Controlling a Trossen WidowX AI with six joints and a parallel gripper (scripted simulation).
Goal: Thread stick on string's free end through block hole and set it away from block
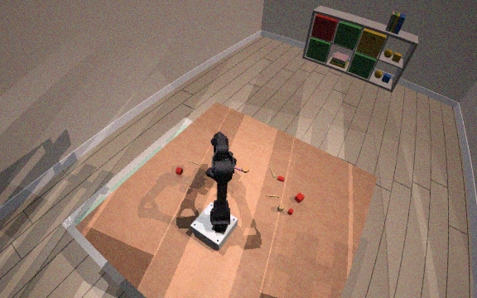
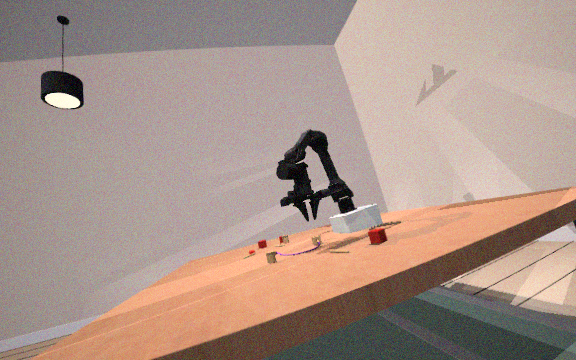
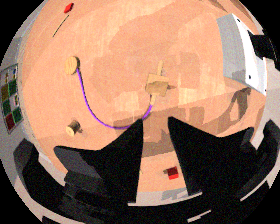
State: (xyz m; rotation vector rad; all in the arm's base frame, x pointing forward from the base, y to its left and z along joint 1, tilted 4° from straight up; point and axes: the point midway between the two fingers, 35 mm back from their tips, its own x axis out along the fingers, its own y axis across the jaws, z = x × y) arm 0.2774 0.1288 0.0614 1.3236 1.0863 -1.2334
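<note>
My gripper tip is now 10 mm past the wooden block, 20 mm to the left of it and 80 mm above it. From my gripper tip the other things lie so: round button: 140 mm ahead, 100 mm to the right, 80 mm below; red cube: 40 mm behind, 250 mm to the left, 70 mm below.
</note>
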